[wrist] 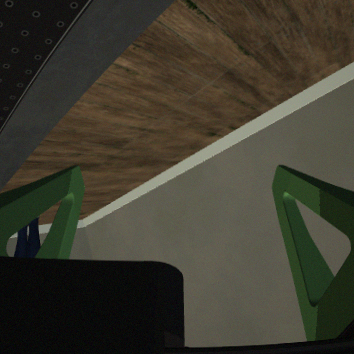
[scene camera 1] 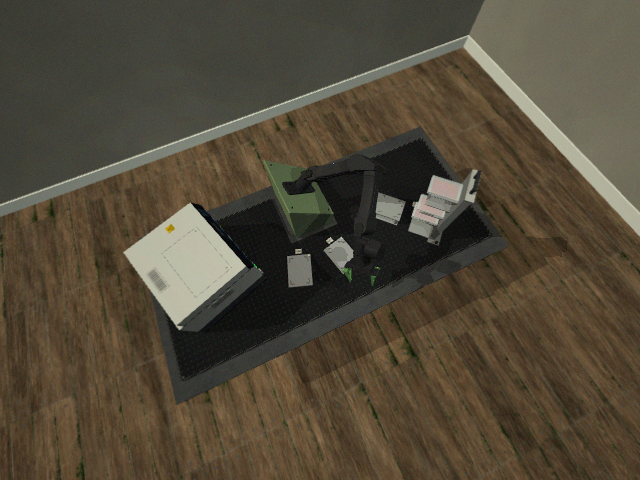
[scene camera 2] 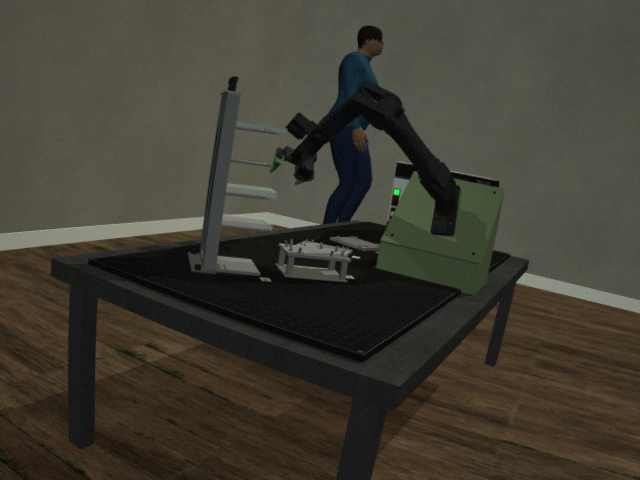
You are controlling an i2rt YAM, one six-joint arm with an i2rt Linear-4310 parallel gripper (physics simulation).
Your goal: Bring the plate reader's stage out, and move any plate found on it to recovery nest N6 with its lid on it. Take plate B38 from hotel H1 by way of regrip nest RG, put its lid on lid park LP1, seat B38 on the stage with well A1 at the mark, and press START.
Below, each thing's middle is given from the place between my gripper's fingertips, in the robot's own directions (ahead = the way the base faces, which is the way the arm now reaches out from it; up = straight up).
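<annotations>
Grey nest plate (scene camera 1: 299, 266): my gripper is now 19 cm above it, 18 cm to the left of it and 25 cm past it.
</annotations>
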